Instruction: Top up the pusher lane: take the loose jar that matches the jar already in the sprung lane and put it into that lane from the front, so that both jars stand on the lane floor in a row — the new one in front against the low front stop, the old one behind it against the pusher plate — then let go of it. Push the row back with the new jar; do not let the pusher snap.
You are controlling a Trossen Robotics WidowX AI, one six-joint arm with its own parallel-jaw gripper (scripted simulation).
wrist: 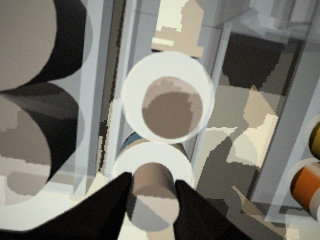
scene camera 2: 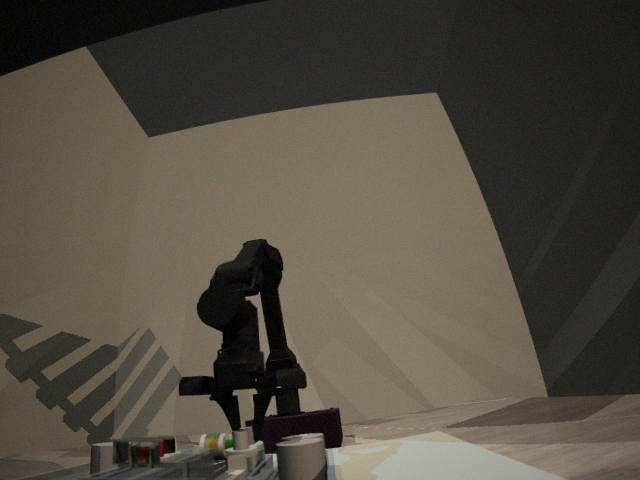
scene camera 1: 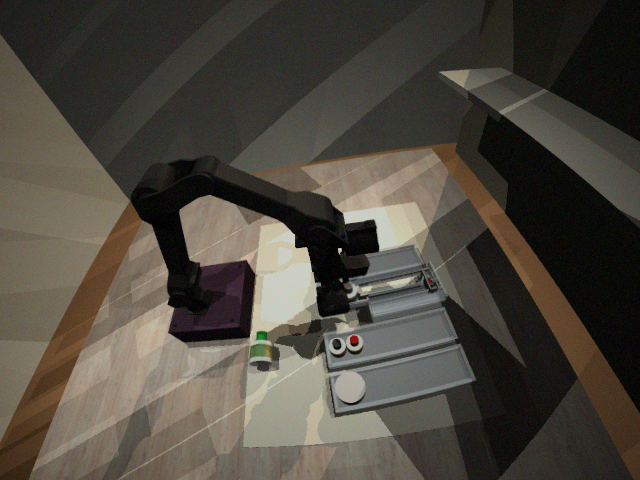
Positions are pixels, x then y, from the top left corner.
Labels:
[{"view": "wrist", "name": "my gripper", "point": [152, 183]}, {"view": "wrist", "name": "jar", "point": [152, 199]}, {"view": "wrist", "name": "jar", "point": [168, 97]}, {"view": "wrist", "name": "sprung lane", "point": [283, 33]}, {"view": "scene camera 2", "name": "my gripper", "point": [248, 442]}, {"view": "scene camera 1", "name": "my gripper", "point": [330, 292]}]

